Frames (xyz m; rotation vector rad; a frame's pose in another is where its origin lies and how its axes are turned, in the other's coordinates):
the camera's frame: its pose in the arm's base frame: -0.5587 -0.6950 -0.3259 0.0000 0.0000 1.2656
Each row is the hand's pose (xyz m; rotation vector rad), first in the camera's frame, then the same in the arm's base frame.
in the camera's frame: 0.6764 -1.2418 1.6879 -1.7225 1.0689 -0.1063
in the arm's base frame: 0.8290 -0.4230 1.3620 -2.0896 -0.1621 0.6823
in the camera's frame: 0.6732 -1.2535 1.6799 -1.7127 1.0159 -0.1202
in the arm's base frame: 0.8392 -0.4296 1.3540 -2.0477 -0.2001 0.6869
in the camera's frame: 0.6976 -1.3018 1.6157 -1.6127 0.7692 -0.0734
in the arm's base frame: 0.8926 -0.4208 1.2898 -1.8318 -0.3480 0.8246
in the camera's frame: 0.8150 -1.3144 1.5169 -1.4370 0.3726 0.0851
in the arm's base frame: 0.9399 -0.3126 1.1910 -1.4731 -0.5868 1.0949
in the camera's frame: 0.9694 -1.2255 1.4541 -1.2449 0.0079 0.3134
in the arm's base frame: 0.9015 -0.1386 1.1282 -1.1089 -0.8025 1.3947
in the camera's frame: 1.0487 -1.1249 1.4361 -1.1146 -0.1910 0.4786
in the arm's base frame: 0.8293 -0.0328 1.1102 -0.8816 -0.9123 1.5888
